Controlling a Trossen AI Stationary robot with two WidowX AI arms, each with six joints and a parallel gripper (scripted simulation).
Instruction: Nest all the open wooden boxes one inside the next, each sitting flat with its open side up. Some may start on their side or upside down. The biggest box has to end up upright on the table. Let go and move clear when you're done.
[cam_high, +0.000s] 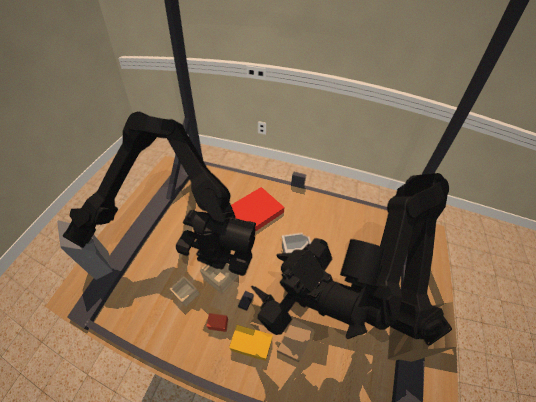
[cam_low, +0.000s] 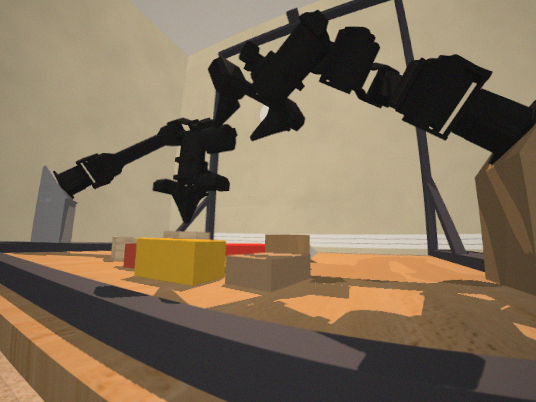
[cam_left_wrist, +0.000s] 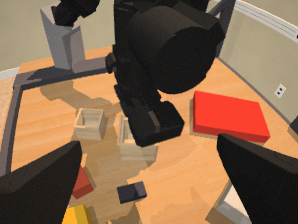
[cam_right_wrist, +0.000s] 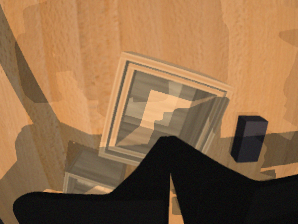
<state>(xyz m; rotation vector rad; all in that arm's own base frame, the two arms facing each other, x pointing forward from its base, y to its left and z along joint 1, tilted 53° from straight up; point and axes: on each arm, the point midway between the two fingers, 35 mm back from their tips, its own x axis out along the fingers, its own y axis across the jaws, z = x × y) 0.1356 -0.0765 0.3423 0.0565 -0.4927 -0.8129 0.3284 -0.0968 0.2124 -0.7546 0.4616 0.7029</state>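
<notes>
Now: right hand 10 cm above the small wooden box, 8 cm to the left of it and 8 cm short of it. Also, from my right hand: small red block (13 cm ahead, 10 cm below, 4 cm to the left); then small dark block (10 cm below, 9 cm to the left, 5 cm ahead); then grey-white open box (21 cm to the left, 14 cm behind, 9 cm below).
</notes>
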